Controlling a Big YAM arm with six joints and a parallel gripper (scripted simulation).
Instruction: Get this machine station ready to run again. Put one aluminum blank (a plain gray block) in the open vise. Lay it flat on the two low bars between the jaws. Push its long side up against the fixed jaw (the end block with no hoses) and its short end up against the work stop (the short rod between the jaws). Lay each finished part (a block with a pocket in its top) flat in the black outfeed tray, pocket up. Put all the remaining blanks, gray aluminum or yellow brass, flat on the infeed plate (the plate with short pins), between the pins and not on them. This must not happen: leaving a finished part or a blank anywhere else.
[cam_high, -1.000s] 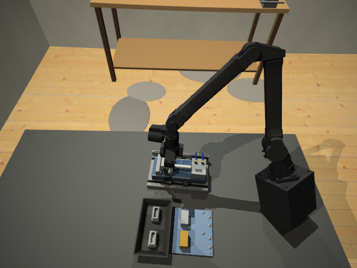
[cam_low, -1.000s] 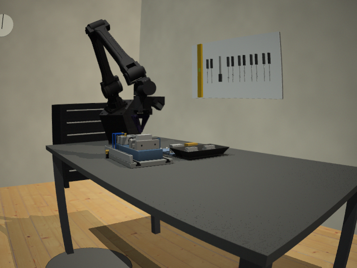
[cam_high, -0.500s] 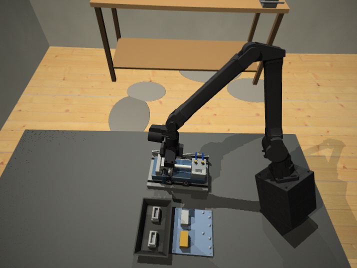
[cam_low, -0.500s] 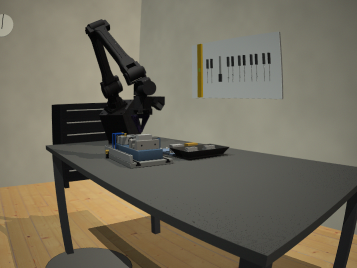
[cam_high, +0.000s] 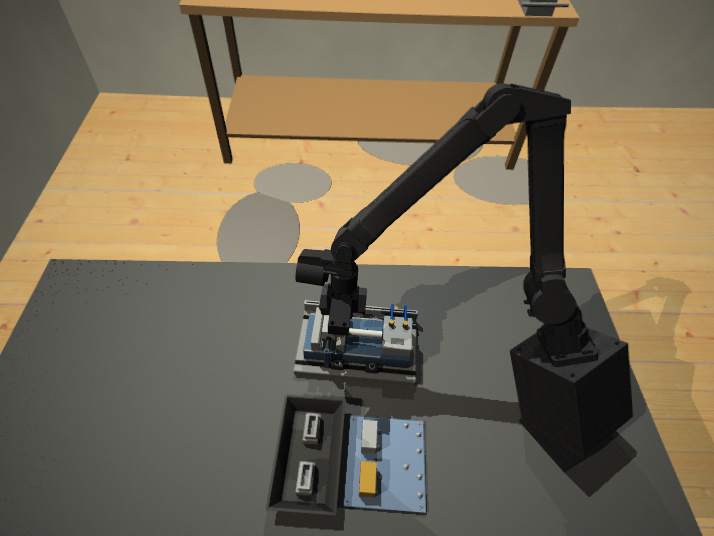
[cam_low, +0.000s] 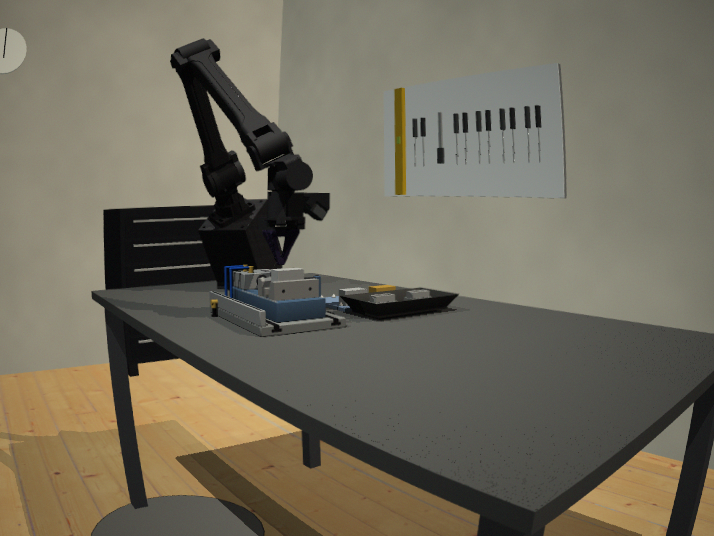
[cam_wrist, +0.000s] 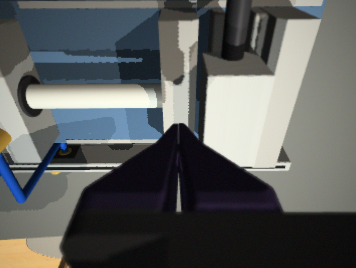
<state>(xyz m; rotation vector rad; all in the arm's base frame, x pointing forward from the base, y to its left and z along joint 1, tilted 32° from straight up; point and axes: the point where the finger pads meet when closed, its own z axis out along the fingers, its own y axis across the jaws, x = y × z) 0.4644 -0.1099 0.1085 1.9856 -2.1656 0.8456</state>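
Right now my hand is 30 mm short of the gray aluminum blank, 30 mm above it and 10 mm to the left of it. Also, from my hand: moving jaw (50 mm below); then fixed jaw (60 mm ahead, 50 mm below, 10 mm to the right); then work stop rod (40 mm to the left, 40 mm below, 40 mm ahead).
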